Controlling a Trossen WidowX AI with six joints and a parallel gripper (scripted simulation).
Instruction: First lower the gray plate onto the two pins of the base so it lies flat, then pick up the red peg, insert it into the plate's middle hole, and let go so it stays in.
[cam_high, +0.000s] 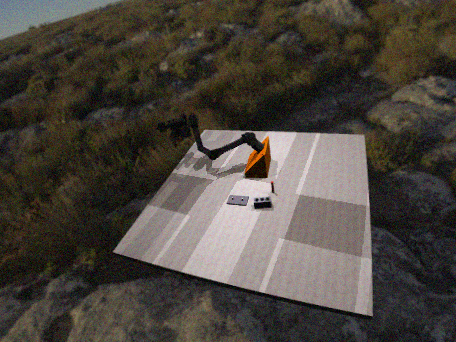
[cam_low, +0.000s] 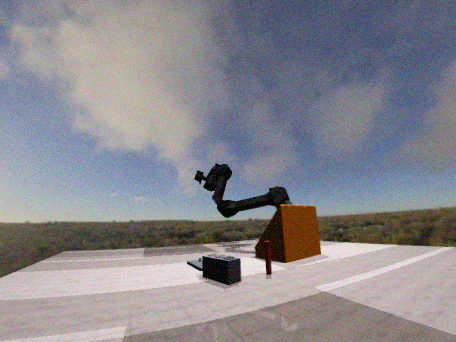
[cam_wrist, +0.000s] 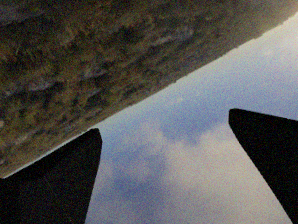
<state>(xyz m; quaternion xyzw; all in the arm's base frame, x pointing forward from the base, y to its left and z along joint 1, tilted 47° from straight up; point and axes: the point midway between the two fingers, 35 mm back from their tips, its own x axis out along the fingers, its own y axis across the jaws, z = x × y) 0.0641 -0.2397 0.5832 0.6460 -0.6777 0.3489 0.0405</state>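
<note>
My gripper tip is now 300 mm short of the gray plate, 670 mm to the right of it and 330 mm above it. Also, from my gripper tip: flat dark base: 270 mm ahead, 510 mm to the left, 360 mm below; then red peg: 180 mm ahead, 710 mm to the left, 330 mm below.
</note>
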